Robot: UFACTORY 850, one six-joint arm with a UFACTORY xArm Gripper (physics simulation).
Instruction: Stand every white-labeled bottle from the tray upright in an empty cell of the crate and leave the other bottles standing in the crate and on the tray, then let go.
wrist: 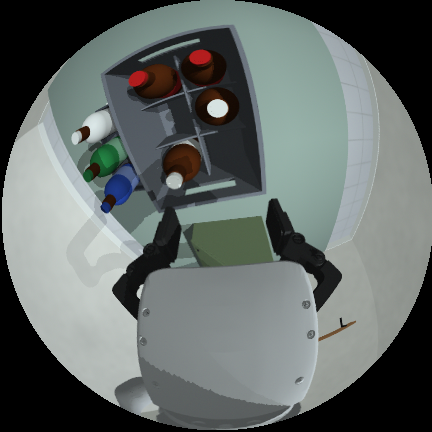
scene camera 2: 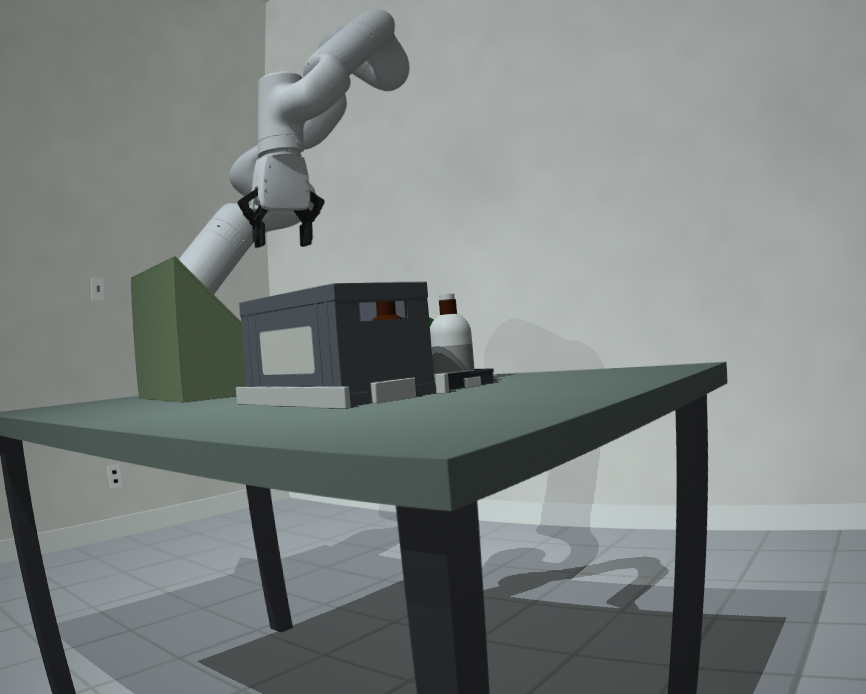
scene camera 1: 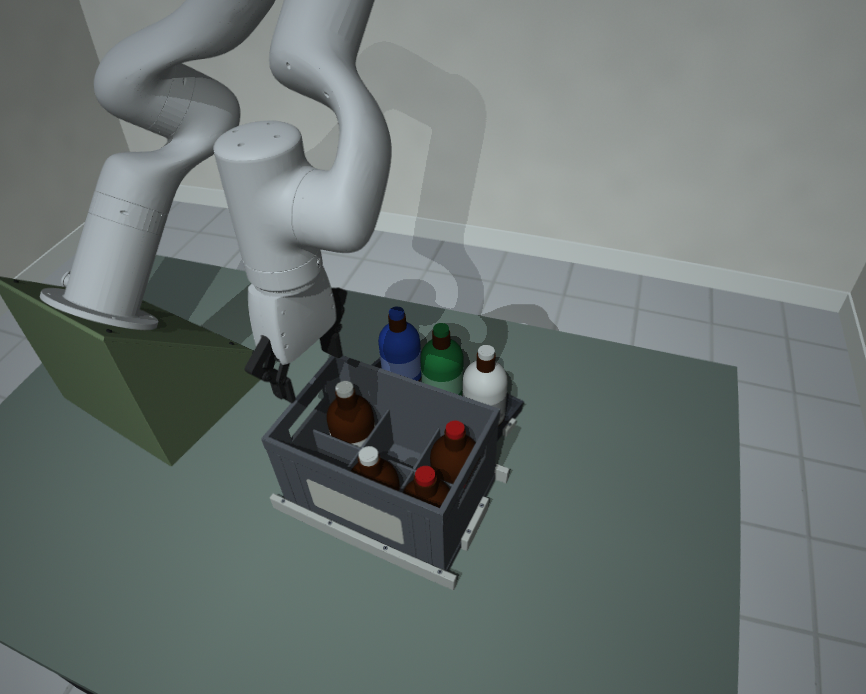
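Observation:
In the crate (scene camera 1: pixel 289 469) (scene camera 2: pixel 383 354) (wrist: pixel 247 115), one white-capped brown bottle (scene camera 1: pixel 350 419) (wrist: pixel 183 159) stands upright in a tray-side end cell; a bit of white label shows. Another white-capped brown bottle (scene camera 1: pixel 377 473) (wrist: pixel 217 108) stands in the middle cell of the other row. Red-capped brown bottles (scene camera 1: pixel 451 459) (wrist: pixel 155 82) fill the far end pair. The tray-side middle cell and one corner cell are empty. A blue bottle (scene camera 1: pixel 399 347) (wrist: pixel 119 189), green bottle (scene camera 1: pixel 441 361) (wrist: pixel 105 160) and white bottle (scene camera 1: pixel 485 386) (scene camera 2: pixel 451 332) stand on the tray. My gripper (scene camera 1: pixel 310 374) (scene camera 2: pixel 282 242) (wrist: pixel 221 213) is open and empty, above the crate's base-side end.
The green robot pedestal (scene camera 1: pixel 144 390) (scene camera 2: pixel 159 339) (wrist: pixel 232 240) stands beyond the crate's base-side end. Pale strips (scene camera 1: pixel 361 534) (scene camera 2: pixel 292 396) lie along the crate's foot on the table (scene camera 1: pixel 614 506) (scene camera 2: pixel 289 433). The tray stands close behind the crate's long wall.

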